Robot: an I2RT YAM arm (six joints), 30 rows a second.
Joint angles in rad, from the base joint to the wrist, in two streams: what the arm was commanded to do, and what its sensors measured. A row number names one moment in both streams.
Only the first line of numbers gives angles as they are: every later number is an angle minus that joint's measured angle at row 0.
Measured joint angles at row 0: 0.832, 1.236, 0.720, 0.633, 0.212, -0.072
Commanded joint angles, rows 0 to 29: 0.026, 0.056, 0.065, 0.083, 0.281, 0.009; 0.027, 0.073, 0.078, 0.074, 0.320, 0.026; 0.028, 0.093, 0.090, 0.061, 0.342, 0.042; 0.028, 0.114, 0.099, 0.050, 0.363, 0.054; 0.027, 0.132, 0.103, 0.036, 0.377, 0.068; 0.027, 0.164, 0.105, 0.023, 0.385, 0.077; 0.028, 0.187, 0.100, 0.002, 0.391, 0.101; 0.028, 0.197, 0.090, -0.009, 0.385, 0.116; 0.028, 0.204, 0.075, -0.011, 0.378, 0.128; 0.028, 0.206, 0.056, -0.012, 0.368, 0.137; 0.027, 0.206, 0.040, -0.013, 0.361, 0.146; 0.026, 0.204, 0.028, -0.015, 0.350, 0.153; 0.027, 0.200, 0.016, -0.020, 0.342, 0.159; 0.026, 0.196, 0.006, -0.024, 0.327, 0.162; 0.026, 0.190, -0.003, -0.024, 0.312, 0.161; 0.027, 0.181, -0.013, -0.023, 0.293, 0.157; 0.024, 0.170, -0.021, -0.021, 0.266, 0.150; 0.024, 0.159, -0.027, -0.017, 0.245, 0.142; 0.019, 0.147, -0.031, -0.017, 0.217, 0.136; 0.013, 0.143, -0.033, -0.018, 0.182, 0.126; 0.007, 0.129, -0.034, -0.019, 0.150, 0.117; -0.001, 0.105, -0.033, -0.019, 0.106, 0.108; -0.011, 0.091, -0.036, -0.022, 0.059, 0.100; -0.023, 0.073, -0.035, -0.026, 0.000, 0.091; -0.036, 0.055, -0.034, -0.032, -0.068, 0.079; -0.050, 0.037, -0.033, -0.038, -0.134, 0.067; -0.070, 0.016, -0.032, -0.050, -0.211, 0.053; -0.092, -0.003, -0.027, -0.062, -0.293, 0.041; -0.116, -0.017, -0.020, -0.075, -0.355, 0.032; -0.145, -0.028, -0.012, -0.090, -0.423, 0.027
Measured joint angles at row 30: -0.095, 0.012, -0.029, -0.050, -0.162, 0.072
